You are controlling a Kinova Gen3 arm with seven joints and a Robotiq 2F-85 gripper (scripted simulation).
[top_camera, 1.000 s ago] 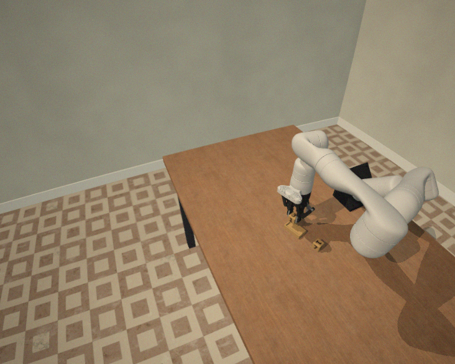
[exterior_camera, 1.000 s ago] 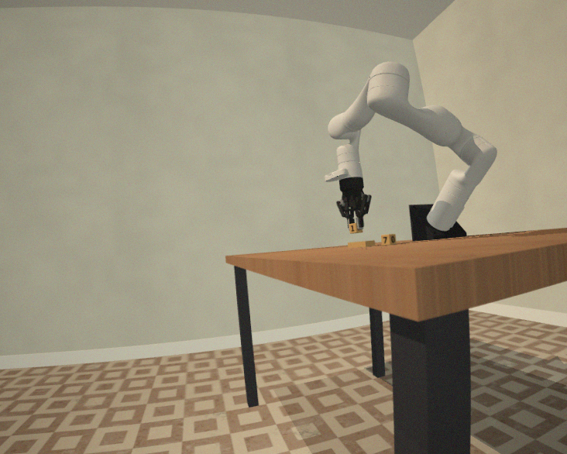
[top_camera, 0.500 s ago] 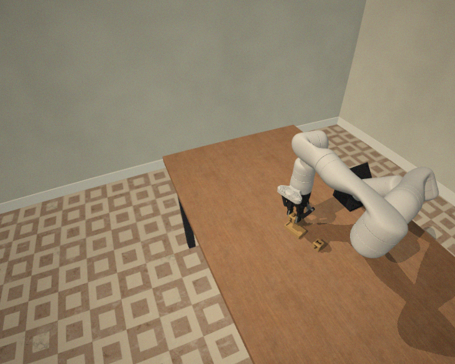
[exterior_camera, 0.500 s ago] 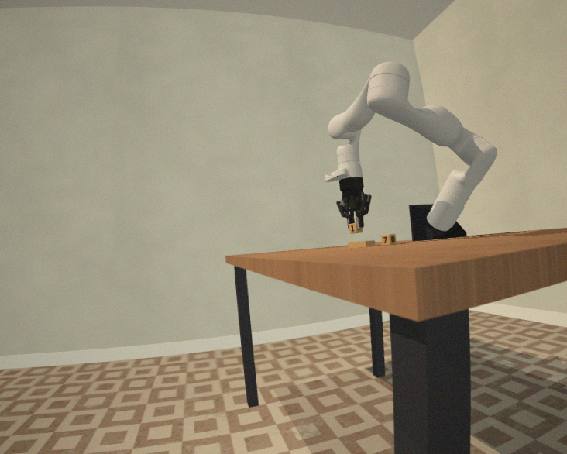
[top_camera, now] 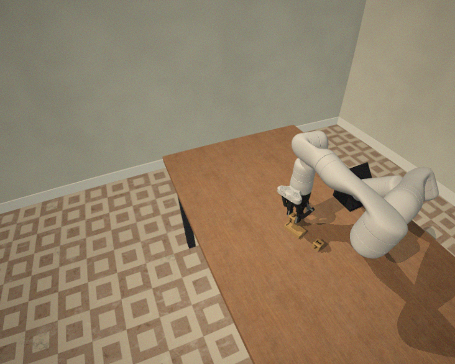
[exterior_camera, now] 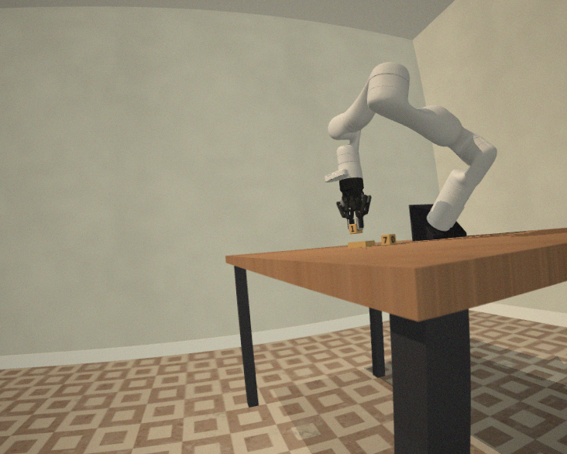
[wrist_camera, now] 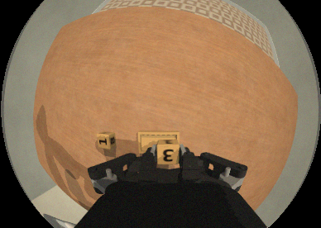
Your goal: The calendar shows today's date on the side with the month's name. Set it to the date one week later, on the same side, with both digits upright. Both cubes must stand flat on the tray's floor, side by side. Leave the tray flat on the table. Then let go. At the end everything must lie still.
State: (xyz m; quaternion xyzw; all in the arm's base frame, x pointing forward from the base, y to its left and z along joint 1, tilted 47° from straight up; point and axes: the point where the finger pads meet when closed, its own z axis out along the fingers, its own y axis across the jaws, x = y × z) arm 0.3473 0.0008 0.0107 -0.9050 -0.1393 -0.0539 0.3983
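My hand is 10 mm past the tray, 20 mm to the right of it and 60 mm above it.
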